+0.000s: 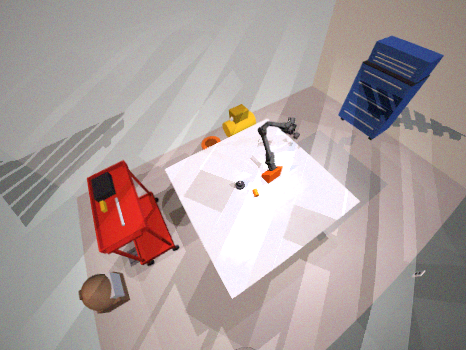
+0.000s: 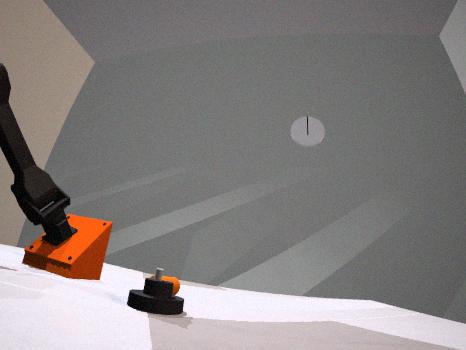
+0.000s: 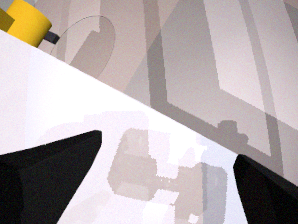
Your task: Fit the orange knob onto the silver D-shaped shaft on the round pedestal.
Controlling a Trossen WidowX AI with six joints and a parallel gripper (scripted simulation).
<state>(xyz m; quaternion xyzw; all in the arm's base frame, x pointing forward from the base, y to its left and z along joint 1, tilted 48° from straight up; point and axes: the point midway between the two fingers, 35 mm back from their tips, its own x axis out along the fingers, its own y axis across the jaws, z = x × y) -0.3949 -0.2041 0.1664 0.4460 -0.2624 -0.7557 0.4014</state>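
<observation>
My gripper tip is now 66 cm short of the orange knob, 35 cm to the right of it and 5 cm above it. Also, from my gripper tip: round black pedestal: 73 cm ahead, 22 cm to the left, 4 cm below.
</observation>
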